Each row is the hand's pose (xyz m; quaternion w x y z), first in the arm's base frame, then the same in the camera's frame.
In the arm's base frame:
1: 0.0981 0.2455 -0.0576 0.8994 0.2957 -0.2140 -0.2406
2: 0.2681 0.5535 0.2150 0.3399 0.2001 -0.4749 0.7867
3: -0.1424 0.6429 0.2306 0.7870 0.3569 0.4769 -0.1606
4: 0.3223 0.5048 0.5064 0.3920 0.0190 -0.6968 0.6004
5: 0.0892 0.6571 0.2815 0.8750 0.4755 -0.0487 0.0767
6: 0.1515 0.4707 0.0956 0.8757 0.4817 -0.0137 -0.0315
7: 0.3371 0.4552 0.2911 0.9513 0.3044 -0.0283 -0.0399
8: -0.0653 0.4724 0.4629 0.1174 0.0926 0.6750 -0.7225
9: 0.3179 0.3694 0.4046 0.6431 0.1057 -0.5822 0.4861
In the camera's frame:
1: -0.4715 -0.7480 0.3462 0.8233 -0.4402 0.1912 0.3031
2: -0.7473 -0.5666 0.0477 0.1329 0.3679 0.4925 0.7774
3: -0.9795 -0.5527 0.3979 0.5214 -0.6058 0.5724 -0.1829
4: -0.7442 -0.2752 -0.0248 0.2011 0.2719 0.2003 0.9195
5: -0.9197 -0.5183 0.1706 0.7319 -0.2908 0.5510 0.2757
6: -0.6891 -0.6566 0.2001 0.7704 -0.3428 0.5001 0.1970
7: -0.6490 -0.4726 0.0066 0.7003 -0.4773 0.4381 0.2998
8: -0.8450 -0.2902 0.3531 0.1861 -0.5868 -0.0575 -0.7859
9: -0.6014 -0.3409 0.0385 0.3905 0.0584 0.3110 0.8645

